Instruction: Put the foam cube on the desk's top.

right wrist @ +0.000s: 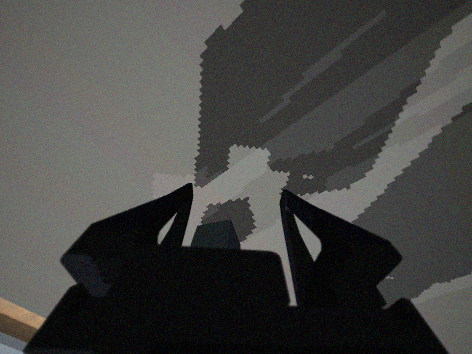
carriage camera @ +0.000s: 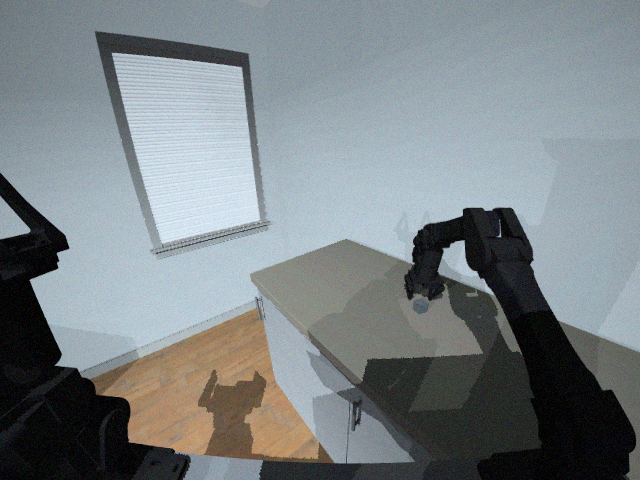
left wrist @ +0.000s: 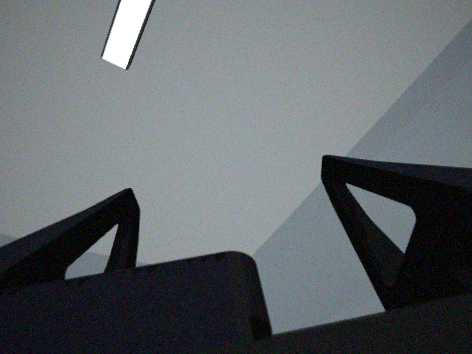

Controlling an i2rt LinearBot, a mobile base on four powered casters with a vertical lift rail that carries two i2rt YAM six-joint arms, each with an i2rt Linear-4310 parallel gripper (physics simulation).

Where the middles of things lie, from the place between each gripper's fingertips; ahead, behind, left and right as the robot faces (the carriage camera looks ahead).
I see my left gripper 61 cm to the left of the grey foam cube (right wrist: 222, 234), 49 cm above it and 44 cm short of it.
My right hand is 5 cm past the grey foam cube, 2 cm to the right of it and 1 cm below it.
